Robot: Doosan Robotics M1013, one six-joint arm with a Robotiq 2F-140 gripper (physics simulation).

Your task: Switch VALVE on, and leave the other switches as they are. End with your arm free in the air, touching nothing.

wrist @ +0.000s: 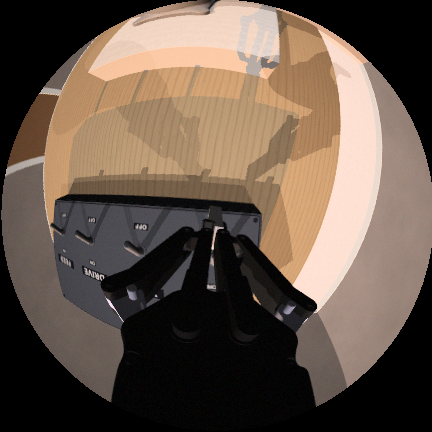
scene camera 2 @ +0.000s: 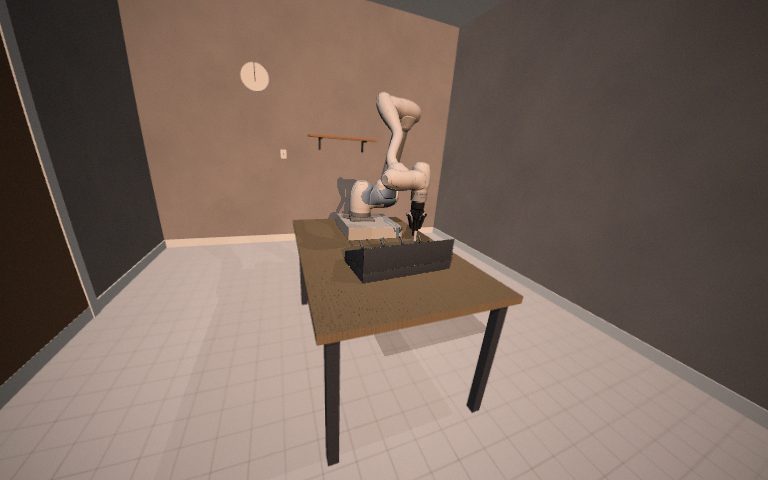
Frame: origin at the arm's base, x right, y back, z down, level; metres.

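Seen in the pictures: gripper, fingertip midpoint: [wrist: 213, 215] [scene camera 2: 413, 240]; arm's base at its link origin: [scene camera 2: 359, 218].
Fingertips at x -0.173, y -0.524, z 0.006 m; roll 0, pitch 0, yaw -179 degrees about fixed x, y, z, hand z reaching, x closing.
Offsets run from my fingertips to a thing's top centre. "spot": to the spot under its first point. Level surfaces: height alone.
The dark switch panel [scene camera 2: 406, 259] [wrist: 115, 295] stands on the table. In the wrist view, the FEED lever @(dx +0.351, dy -0.074, dz -0.050 m) [wrist: 57, 229], the DRIVE lever @(dx +0.231, dy -0.066, dz -0.050 m) [wrist: 84, 237] and a third lever @(dx +0.111, dy -0.058, dz -0.050 m) [wrist: 134, 247] show between their OFF and ON ends, nearer the OFF labels; the third one's name is hidden. The VALVE label does not show in the wrist view. My gripper [scene camera 2: 415, 234] [wrist: 213, 215] is shut and empty, pointing down over the panel's right part in the wrist view, near its top edge. It covers the fourth switch there, whose ON label @(spot: dx -0.014, dy -0.110, dz -0.030 m) [wrist: 212, 287] partly shows. Contact with a lever cannot be told.
The wooden table @(dz +0.078 m) [scene camera 2: 407, 305] [wrist: 320, 115] carries the panel and the pale robot base plinth [scene camera 2: 370, 230] [wrist: 175, 57]. The panel's tall back wall faces scene camera 2. Other levers stand beside the gripper along the panel. A wall shelf [scene camera 2: 341, 137] hangs behind the arm.
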